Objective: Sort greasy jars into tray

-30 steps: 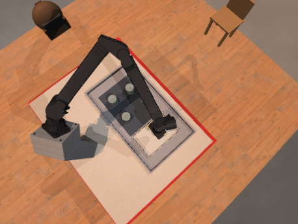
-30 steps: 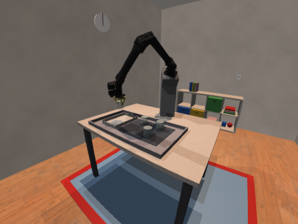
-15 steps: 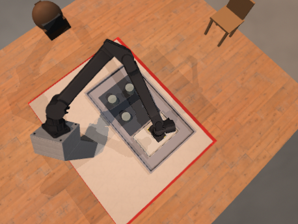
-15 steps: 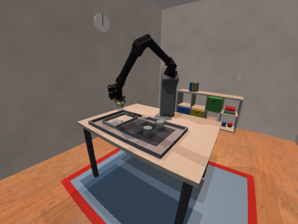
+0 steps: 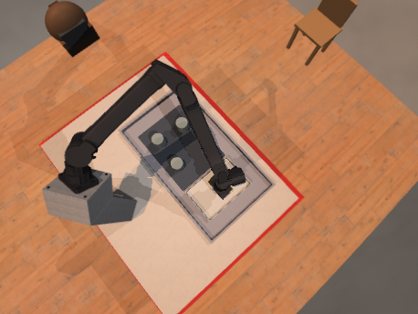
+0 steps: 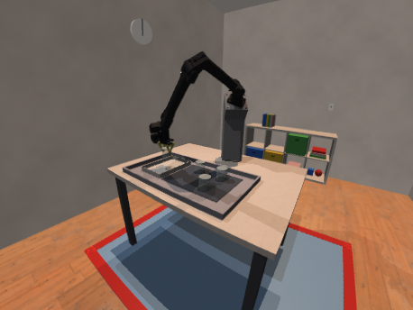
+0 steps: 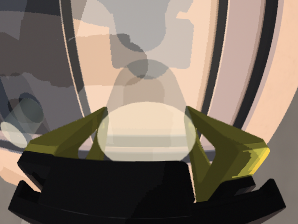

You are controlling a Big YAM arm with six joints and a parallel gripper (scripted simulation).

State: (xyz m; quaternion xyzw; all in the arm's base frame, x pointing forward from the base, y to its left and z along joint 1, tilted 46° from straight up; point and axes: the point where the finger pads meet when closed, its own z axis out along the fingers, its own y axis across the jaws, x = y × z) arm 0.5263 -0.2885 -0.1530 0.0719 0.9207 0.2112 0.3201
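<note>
My hand is 11 cm above the pale tray and 1 cm short of it. Also, from my hand: dark drying mat: 32 cm to the left, 12 cm below, 1 cm ahead.
</note>
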